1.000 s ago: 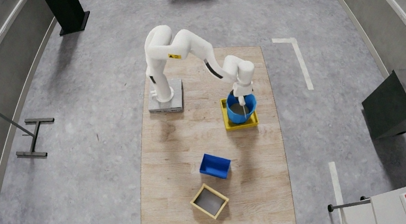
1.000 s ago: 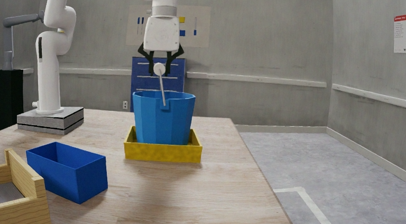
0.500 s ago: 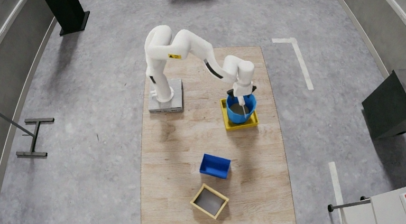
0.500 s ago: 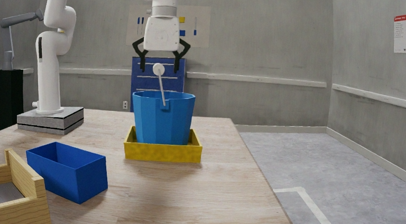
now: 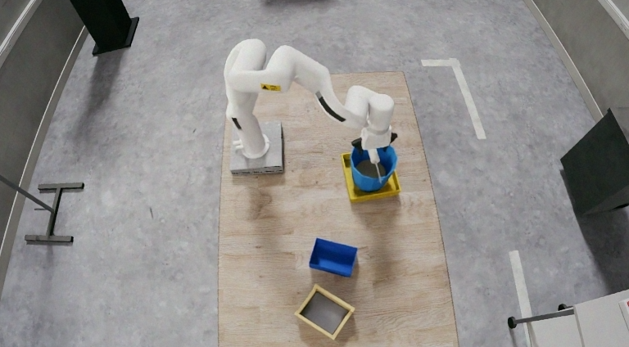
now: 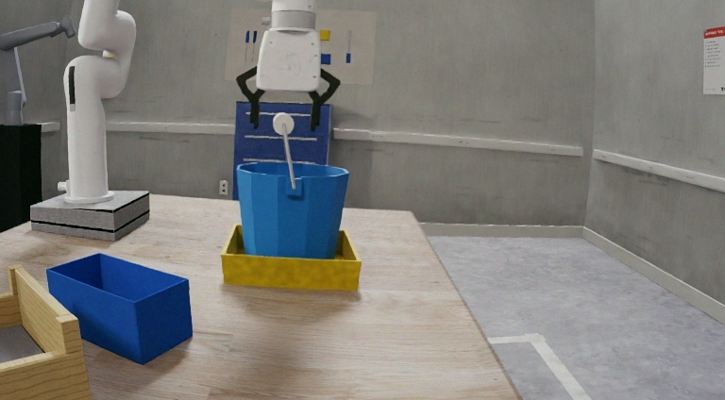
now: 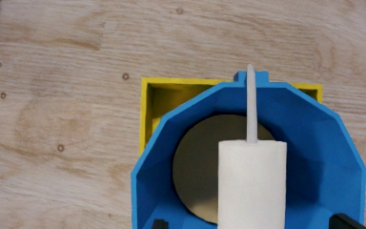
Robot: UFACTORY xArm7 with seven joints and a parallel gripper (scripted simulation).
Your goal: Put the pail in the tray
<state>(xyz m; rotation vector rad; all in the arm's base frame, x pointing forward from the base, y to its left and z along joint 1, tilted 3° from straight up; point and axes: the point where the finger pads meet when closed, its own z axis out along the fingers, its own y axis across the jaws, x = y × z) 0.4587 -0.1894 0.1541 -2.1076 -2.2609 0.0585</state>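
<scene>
My hand is 3 cm above the white handle. The rest, counted from my hand: wooden box: 25 cm behind, 54 cm to the right, 19 cm below; then blue pail: 1 cm ahead, 10 cm below; then drip tray: 2 cm ahead, 23 cm below.
</scene>
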